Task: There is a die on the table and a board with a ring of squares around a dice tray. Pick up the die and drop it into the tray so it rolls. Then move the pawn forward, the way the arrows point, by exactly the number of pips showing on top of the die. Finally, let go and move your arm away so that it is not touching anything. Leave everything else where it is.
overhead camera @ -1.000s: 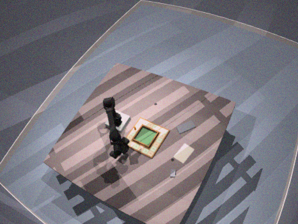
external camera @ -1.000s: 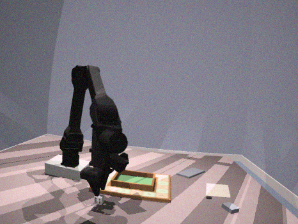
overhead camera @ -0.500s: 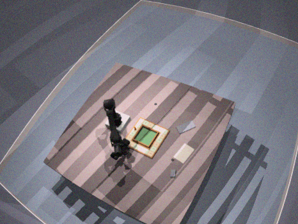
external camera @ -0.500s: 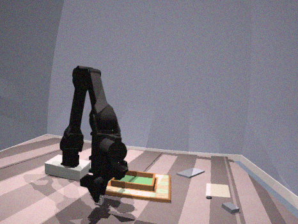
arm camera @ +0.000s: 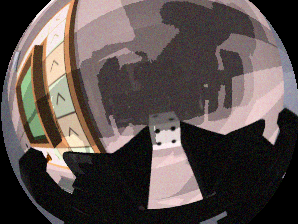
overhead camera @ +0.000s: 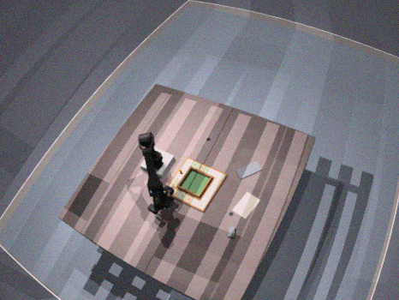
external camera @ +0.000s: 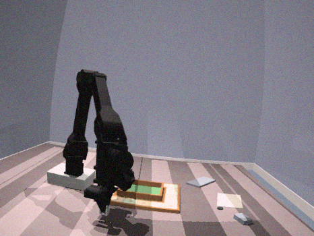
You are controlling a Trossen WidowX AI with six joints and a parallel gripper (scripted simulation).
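My gripper tip is 30 mm past the orange pawn, 240 mm to the right of it and 20 mm below it. The rest, counted from my gripper tip: small grey block: 440 mm ahead, 40 mm to the left; white die: right at my gripper tip; white sheet: 430 mm ahead, 230 mm to the left, 10 mm below.
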